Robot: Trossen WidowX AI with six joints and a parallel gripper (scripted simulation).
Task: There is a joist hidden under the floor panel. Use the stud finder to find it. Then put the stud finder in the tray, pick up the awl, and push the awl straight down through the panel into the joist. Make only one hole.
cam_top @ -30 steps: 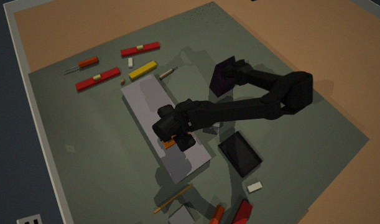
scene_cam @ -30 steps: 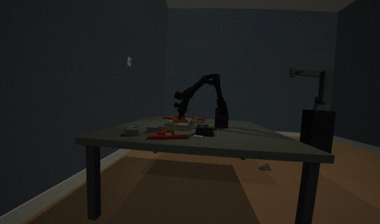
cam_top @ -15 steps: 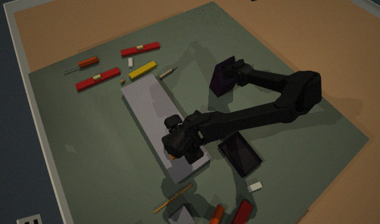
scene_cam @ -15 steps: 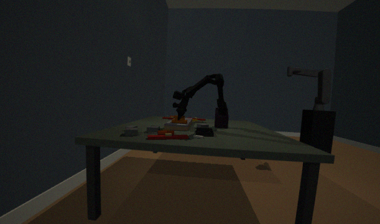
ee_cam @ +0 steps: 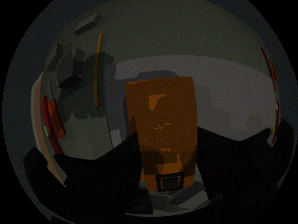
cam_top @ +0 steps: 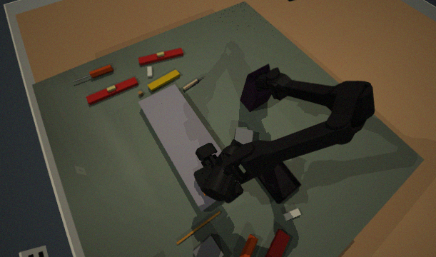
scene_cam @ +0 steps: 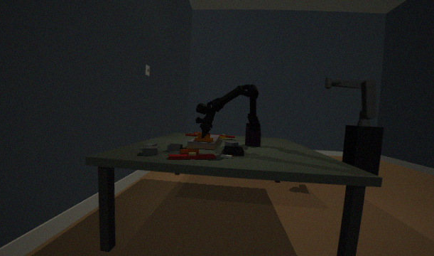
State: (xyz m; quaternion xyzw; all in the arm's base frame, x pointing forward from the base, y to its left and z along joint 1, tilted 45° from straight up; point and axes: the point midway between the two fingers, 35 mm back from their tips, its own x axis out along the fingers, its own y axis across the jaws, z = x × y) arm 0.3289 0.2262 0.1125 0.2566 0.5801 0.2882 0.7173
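Right now the dark tray is 23 cm behind my gripper tip, 10 cm to the left of it and 5 cm below it. From my gripper tip the other things lie so: pale-handled pointed tool: 46 cm to the right, 14 cm behind, 6 cm below; then thin orange stick: 12 cm to the left, 11 cm ahead, 6 cm below; then orange stud finder: 2 cm behind, 2 cm above.
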